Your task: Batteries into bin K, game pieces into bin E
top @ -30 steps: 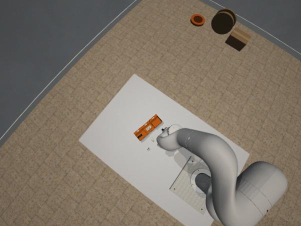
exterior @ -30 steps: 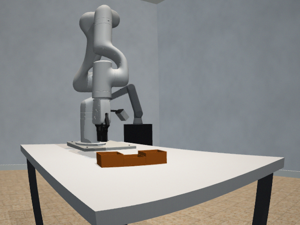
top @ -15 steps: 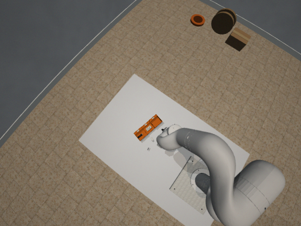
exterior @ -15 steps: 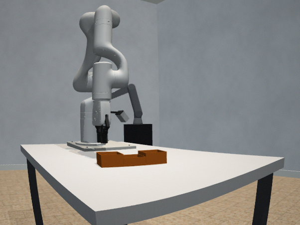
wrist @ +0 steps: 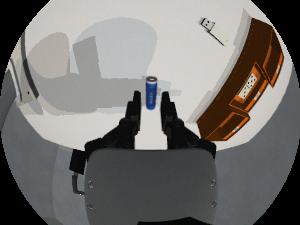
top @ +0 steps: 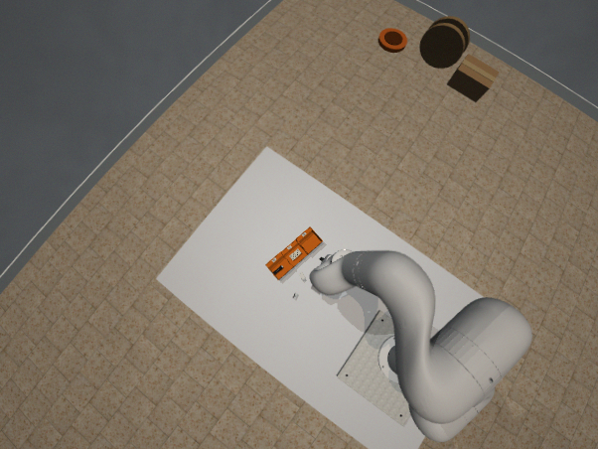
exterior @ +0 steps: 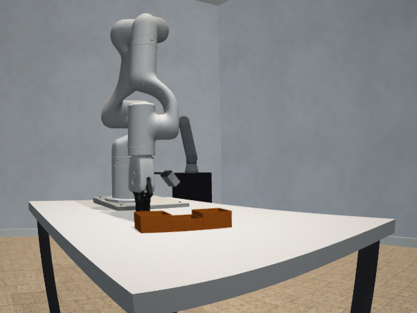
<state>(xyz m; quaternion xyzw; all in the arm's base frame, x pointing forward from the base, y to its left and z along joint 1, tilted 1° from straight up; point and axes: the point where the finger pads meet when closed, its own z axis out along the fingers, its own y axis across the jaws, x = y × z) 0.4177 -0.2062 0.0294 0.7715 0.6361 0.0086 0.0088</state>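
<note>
My hand is 30 mm above the blue battery. From my hand the other things lie so: black battery 200 mm ahead, 110 mm to the left, 30 mm below; bin 170 mm ahead, 10 mm to the left, 20 mm below.
</note>
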